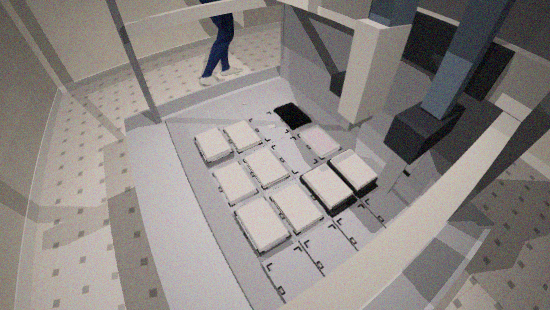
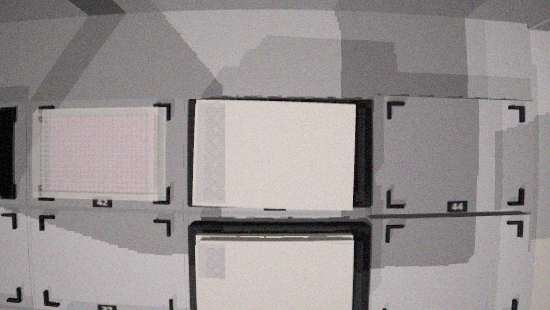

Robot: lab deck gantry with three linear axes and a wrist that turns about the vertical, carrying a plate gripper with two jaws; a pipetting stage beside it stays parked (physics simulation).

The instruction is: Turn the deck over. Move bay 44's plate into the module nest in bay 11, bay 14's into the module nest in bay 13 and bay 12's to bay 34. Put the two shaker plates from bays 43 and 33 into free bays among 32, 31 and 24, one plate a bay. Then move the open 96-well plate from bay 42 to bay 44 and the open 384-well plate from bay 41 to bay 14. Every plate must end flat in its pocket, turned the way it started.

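Places are measured from the robot's base along level axes (x ahead, y left, z up), in centimetres.
Pixels of known places: gripper, fingertip midpoint: (image 1: 393, 179); robot's base, link origin: (image 1: 196, 142).
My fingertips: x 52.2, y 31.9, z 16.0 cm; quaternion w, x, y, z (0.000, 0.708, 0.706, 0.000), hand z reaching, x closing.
Observation:
Ahead of a thing's pixels: the offset from my fingertips to its middle. "*": to the spot under its first point.
My gripper (image 1: 398, 182) is empty above the bay 43 and 44 side, its thin jaws apart and partly hidden by its dark block. A lidded shaker plate {dx -13.1, dy +4.5, dz -13.1 cm} (image 1: 355, 169) (image 2: 290, 155) sits in bay 43, another {dx -13.0, dy -6.3, dz -13.1 cm} (image 1: 327, 186) (image 2: 280, 285) in bay 33. The pink 96-well plate {dx -29.4, dy +4.5, dz -15.3 cm} (image 1: 320, 142) (image 2: 100, 155) lies in bay 42. The black 384-well plate {dx -45.8, dy +4.5, dz -15.3 cm} (image 1: 292, 115) (image 2: 7, 155) is in bay 41. White plates stand in bay 11 {* dx -44.1, dy -27.4, dz -12.7 cm} (image 1: 214, 144), bay 12 {* dx -28.1, dy -27.7, dz -14.6 cm} (image 1: 235, 183) and bay 13 {* dx -12.4, dy -27.7, dz -12.7 cm} (image 1: 262, 223). Bay 44 {* dx +0.7, dy +4.5, dz -14.6 cm} (image 2: 430, 155) holds no plate.
White plates stand in bay 21 {* dx -44.8, dy -17.0, dz -14.6 cm} (image 1: 242, 135), bay 22 {* dx -28.4, dy -17.1, dz -14.6 cm} (image 1: 266, 167) and bay 23 {* dx -13.0, dy -16.9, dz -14.6 cm} (image 1: 296, 205). A small pale piece {dx -44.8, dy -5.4, dz -16.0 cm} (image 1: 272, 126) lies in bay 31. The parked pipetting stage (image 1: 372, 70) is left of my gripper. A pale rail (image 1: 400, 252) crosses the front; a person (image 1: 220, 45) stands behind.

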